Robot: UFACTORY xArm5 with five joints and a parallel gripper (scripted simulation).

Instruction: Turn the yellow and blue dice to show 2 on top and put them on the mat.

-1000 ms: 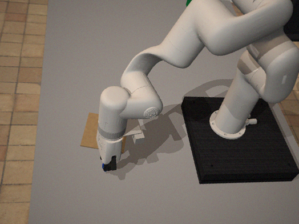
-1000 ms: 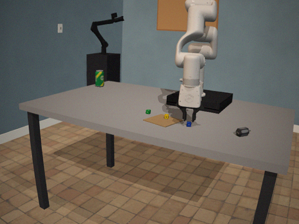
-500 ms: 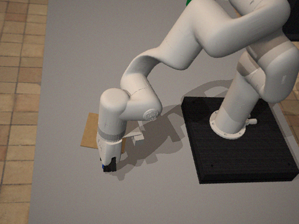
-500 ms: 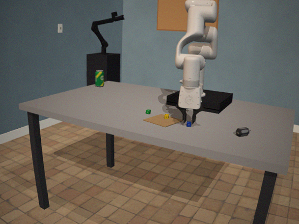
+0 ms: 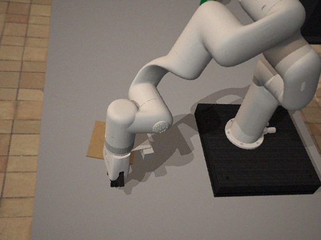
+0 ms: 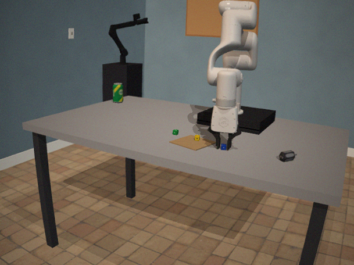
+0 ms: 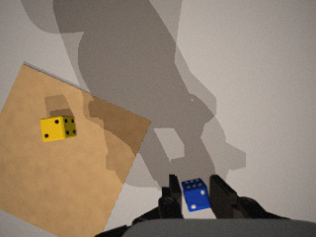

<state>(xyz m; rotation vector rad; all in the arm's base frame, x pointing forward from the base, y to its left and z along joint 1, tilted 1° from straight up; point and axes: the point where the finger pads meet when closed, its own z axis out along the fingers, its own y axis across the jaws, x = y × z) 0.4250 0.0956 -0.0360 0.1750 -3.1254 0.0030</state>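
Right now the blue die is 1 cm below my hand. From my hand the other things lie so: green die: 9 cm behind, 25 cm to the right, 1 cm below; then mat: 1 cm behind, 13 cm to the right, 2 cm below; then yellow die: 4 cm behind, 13 cm to the right, 1 cm below.
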